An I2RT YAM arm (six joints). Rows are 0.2 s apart.
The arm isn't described. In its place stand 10 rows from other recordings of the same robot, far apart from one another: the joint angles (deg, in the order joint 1, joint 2, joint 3, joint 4, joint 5, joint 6), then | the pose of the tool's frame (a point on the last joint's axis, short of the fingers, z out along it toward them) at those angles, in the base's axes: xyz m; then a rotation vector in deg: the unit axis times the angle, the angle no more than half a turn.
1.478, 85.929, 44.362, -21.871, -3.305, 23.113 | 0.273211 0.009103 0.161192 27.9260 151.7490 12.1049
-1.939, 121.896, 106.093, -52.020, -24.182, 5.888 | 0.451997 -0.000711 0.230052 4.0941 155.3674 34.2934
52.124, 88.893, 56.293, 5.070, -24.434, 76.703 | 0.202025 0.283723 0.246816 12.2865 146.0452 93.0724
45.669, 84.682, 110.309, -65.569, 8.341, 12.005 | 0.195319 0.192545 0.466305 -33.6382 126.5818 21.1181
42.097, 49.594, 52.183, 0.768, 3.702, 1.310 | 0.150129 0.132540 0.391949 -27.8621 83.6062 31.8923
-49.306, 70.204, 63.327, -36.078, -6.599, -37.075 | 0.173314 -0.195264 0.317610 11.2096 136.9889 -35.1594
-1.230, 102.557, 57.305, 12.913, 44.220, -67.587 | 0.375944 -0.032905 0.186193 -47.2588 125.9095 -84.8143
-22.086, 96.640, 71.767, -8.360, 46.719, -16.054 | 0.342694 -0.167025 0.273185 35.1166 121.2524 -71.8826
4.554, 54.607, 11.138, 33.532, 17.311, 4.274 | 0.192781 0.004729 0.185074 12.3943 98.8430 -8.6089
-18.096, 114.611, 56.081, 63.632, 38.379, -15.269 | 0.383353 -0.148522 0.184940 34.2394 83.7139 -54.7117
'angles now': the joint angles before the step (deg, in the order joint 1, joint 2, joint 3, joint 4, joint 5, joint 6). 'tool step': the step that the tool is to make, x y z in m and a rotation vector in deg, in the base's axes. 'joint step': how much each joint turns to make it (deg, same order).
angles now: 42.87, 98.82, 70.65, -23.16, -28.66, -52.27
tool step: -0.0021, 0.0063, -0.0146, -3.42, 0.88, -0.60
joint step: 1.14, 2.08, -0.09, -0.70, 2.55, 0.28
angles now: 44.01, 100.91, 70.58, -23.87, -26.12, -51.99
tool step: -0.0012, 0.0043, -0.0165, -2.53, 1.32, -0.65
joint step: 0.73, 2.12, -0.65, 0.36, 1.51, 0.70
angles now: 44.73, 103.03, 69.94, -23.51, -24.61, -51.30
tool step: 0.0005, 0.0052, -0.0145, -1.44, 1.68, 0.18
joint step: 0.51, 2.46, 0.11, 0.31, 0.03, 0.40
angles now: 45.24, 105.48, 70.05, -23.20, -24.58, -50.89
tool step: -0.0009, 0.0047, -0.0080, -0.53, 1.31, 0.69
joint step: 0.54, 1.56, 0.35, -0.01, -0.56, 0.18
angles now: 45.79, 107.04, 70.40, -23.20, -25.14, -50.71
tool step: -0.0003, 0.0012, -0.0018, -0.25, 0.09, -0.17
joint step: 0.18, 0.31, 0.02, 0.17, 0.27, 0.27
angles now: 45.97, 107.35, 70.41, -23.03, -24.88, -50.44
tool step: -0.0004, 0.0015, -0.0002, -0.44, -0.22, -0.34
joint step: 0.26, 0.17, 0.22, -0.09, 0.70, 0.31
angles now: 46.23, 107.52, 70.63, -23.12, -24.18, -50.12
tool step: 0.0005, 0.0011, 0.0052, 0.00, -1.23, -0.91
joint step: 0.17, -0.51, 0.42, 0.13, 1.32, 0.52
